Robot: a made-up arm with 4 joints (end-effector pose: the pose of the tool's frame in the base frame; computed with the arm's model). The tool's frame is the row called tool.
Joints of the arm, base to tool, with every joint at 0 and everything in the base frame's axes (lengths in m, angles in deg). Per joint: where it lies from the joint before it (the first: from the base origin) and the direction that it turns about. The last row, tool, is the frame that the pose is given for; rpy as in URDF.
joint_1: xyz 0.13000 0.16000 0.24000 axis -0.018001 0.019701 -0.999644
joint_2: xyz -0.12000 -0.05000 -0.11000 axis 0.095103 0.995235 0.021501
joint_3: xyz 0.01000 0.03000 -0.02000 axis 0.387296 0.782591 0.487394
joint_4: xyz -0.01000 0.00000 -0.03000 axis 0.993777 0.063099 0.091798
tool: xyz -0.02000 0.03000 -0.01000 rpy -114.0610 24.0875 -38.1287
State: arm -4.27 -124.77 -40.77 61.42
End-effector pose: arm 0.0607 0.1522 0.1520 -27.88 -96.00 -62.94
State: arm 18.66 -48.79 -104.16 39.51
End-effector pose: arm 0.0738 0.1556 0.1295 -41.03 -34.51 -126.16
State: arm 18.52 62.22 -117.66 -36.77
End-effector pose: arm -0.0083 0.1451 0.0627 106.81 -68.96 95.42
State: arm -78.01 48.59 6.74 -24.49
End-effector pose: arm 0.0847 -0.0162 0.1013 -163.11 -19.29 71.08
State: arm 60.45 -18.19 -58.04 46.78
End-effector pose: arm 0.0827 0.2364 0.0789 -62.40 37.58 -97.42
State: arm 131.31 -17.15 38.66 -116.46
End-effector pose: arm 0.1789 0.2929 0.0599 46.64 -125.32 -6.65
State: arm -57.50 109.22 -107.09 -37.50
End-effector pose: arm 0.0726 -0.0153 0.0854 166.23 29.86 43.03
